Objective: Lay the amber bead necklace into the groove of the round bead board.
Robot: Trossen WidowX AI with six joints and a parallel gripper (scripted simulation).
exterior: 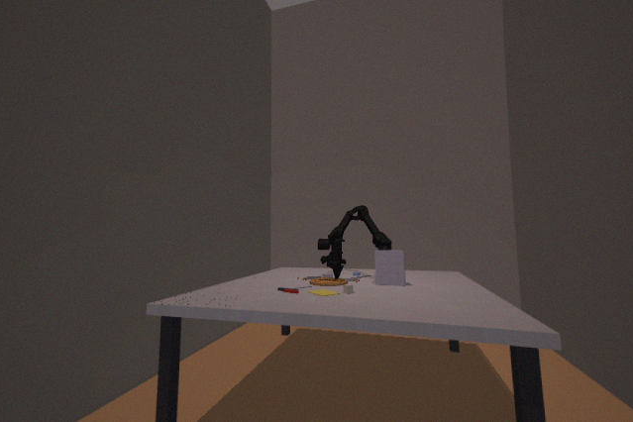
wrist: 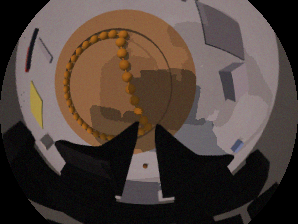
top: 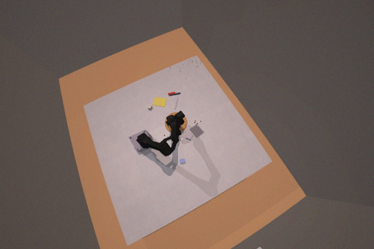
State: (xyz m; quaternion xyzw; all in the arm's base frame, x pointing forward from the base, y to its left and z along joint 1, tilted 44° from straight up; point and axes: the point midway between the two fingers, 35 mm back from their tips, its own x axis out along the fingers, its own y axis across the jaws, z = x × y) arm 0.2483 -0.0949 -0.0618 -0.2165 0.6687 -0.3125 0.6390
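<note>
The round bead board is 4 cm ahead of my gripper tip, 5 cm to the left of it and 1 cm below it. From my gripper tip the other things lie so: blue cube (8 cm behind, 27 cm to the right, 1 cm below); thin grey bar (14 cm ahead, 22 cm to the left, 1 cm below); grey square plate (16 cm ahead, 11 cm to the right, 1 cm below).
</note>
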